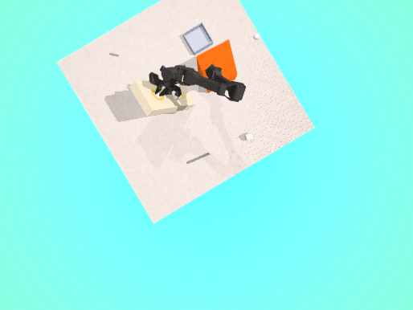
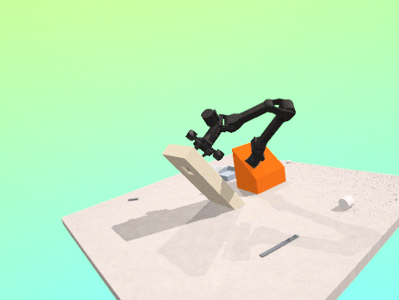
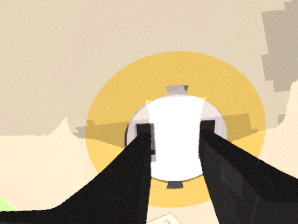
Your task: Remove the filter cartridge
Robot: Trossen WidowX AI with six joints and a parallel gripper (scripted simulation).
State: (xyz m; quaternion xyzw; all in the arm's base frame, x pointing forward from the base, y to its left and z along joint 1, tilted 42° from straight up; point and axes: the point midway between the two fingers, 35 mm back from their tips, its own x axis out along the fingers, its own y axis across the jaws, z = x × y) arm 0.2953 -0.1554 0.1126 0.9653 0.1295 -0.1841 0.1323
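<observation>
Right now the round filter cartridge is 10 mm below my gripper tip and 10 mm ahead of it. The rest, counted from my gripper tip: small grey bar 500 mm to the right, 250 mm below, 60 mm ahead; cream service panel 80 mm below, 40 mm behind; grey tray 460 mm behind, 250 mm below, 230 mm to the right.
</observation>
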